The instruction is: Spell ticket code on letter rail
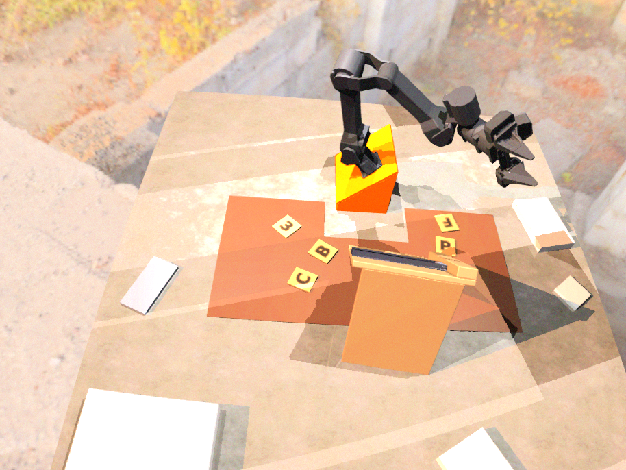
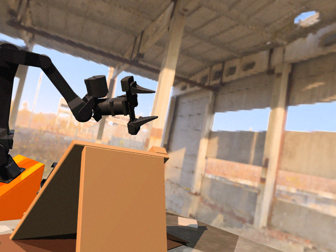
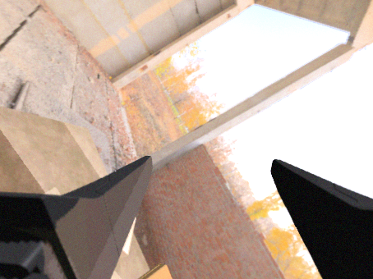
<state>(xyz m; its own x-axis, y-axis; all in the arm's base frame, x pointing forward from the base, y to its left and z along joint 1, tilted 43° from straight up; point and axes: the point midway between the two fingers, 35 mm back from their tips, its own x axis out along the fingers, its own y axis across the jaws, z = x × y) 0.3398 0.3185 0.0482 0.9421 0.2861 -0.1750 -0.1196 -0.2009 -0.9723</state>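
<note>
Right now my gripper tip is 300 mm above the white ticket, 240 mm to the left of it and 40 mm past it. Round my gripper tip: orange mat 410 mm below, 240 mm to the right, 140 mm behind; grey slab 800 mm to the right, 410 mm below, 60 mm behind.
</note>
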